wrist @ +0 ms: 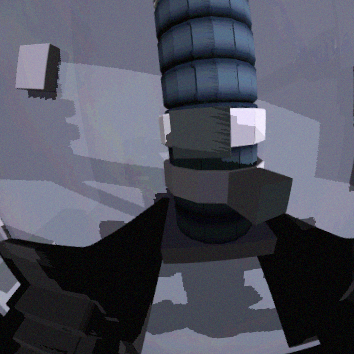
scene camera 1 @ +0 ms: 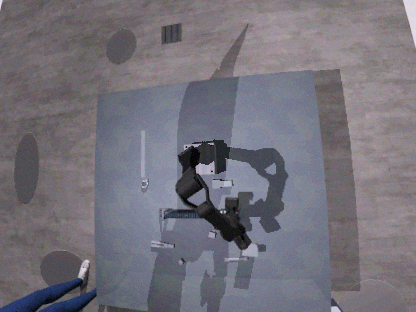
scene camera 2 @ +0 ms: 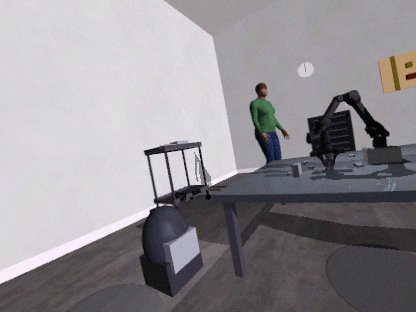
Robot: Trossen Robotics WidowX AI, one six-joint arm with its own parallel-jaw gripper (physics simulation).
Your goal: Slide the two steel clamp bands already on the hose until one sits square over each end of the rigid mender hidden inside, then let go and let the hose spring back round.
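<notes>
The blue ribbed hose (scene camera 1: 182, 214) (wrist: 209, 82) runs from an end fitting (scene camera 1: 162, 213) at the left to under the arm; the arm hides its right part in scene camera 1. In the wrist view, two steel clamp bands ring the hose near its lower end. The farther band (wrist: 200, 129) has a bright housing at the right; the nearer band (wrist: 196, 186) has a dark block-like housing. A short stretch of hose shows between them. My gripper (wrist: 206, 203) (scene camera 2: 328, 166) is shut on the nearer band, its black fingers on either side. The rigid mender is hidden.
A small pale block (wrist: 34, 66) lies left of the hose. On the table (scene camera 1: 280, 110) are a thin rod (scene camera 1: 143, 152), a ring-like part (scene camera 1: 144, 183), a pale block (scene camera 1: 223, 183), a tool-like piece (scene camera 1: 162, 245) and a white block (scene camera 1: 250, 250). A cart (scene camera 2: 172, 147) stands beyond the table.
</notes>
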